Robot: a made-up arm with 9 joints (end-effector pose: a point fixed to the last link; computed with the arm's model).
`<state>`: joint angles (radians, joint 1 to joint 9).
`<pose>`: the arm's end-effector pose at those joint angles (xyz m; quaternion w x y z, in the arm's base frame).
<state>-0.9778 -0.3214 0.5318 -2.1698 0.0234 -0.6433 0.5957 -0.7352 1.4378</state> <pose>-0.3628 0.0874 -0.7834 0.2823 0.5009 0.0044 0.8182</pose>
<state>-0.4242 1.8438 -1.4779 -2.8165 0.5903 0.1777 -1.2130 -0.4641 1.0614</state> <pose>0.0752 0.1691 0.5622 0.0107 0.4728 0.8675 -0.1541</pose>
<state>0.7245 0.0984 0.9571 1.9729 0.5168 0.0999 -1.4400 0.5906 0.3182</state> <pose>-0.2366 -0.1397 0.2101 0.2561 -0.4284 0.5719 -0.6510</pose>
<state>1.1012 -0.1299 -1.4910 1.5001 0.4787 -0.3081 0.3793 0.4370 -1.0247</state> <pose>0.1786 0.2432 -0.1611 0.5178 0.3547 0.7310 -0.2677</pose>
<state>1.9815 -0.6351 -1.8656 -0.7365 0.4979 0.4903 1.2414 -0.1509 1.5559</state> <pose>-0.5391 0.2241 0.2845 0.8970 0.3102 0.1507 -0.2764</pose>
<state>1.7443 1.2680 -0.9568 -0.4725 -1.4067 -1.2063 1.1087 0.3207 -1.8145</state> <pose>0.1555 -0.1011 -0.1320 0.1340 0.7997 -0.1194 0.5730</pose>
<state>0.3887 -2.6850 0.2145 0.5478 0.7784 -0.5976 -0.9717 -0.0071 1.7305</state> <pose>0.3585 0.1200 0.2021 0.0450 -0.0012 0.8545 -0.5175</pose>
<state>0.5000 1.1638 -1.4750 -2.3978 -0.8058 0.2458 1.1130 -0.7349 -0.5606</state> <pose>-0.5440 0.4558 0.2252 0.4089 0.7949 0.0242 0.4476</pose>
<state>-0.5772 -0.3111 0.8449 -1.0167 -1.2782 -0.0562 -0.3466 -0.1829 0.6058</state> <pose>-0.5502 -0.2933 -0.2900 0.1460 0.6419 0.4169 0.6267</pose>
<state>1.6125 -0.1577 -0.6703 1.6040 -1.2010 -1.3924 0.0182 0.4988 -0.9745</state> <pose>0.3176 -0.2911 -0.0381 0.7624 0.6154 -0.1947 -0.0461</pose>
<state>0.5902 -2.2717 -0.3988 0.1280 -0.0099 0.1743 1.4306 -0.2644 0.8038</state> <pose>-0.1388 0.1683 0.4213 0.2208 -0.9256 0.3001 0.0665</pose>
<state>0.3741 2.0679 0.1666 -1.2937 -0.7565 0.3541 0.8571 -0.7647 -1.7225</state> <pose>0.4814 0.3413 -0.1776 0.8320 -0.0898 -0.5421 0.0766</pose>
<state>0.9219 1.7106 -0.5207 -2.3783 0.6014 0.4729 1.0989 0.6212 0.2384</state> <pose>-0.0672 0.4858 0.5052 0.0985 0.5264 0.6633 -0.5226</pose>
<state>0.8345 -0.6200 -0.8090 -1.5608 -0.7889 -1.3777 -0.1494 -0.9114 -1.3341</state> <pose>0.3193 0.4018 0.0299 0.9253 0.1256 -0.2803 0.2224</pose>
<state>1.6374 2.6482 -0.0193 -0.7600 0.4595 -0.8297 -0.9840 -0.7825 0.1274</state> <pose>0.4945 0.3577 0.2203 0.4529 0.3971 -0.7970 0.0448</pose>
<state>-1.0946 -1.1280 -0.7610 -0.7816 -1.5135 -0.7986 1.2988 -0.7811 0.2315</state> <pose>0.0394 0.0522 0.2630 0.1209 -0.6284 -0.7653 -0.0687</pose>
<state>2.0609 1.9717 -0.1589 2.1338 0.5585 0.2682 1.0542 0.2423 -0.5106</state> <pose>-0.5688 -0.1235 0.1573 0.4527 -0.1259 0.8755 0.1131</pose>
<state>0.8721 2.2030 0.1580 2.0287 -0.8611 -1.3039 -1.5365 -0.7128 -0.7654</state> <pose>-0.4780 -0.3626 0.4014 0.2317 0.2308 0.8641 0.3825</pose>
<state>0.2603 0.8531 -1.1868 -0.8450 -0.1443 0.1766 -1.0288 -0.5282 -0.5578</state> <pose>-0.3738 0.4737 0.2023 0.2880 -0.3931 0.8567 -0.1691</pose>
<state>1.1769 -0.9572 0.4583 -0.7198 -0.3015 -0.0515 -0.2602 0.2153 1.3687</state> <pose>0.1372 0.3798 -0.5027 0.1172 -0.2940 0.1896 -0.9294</pose>
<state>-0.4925 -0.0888 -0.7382 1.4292 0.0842 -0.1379 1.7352 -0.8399 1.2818</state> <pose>-0.2270 -0.2126 -0.6332 0.6571 -0.5847 -0.2222 -0.4208</pose>
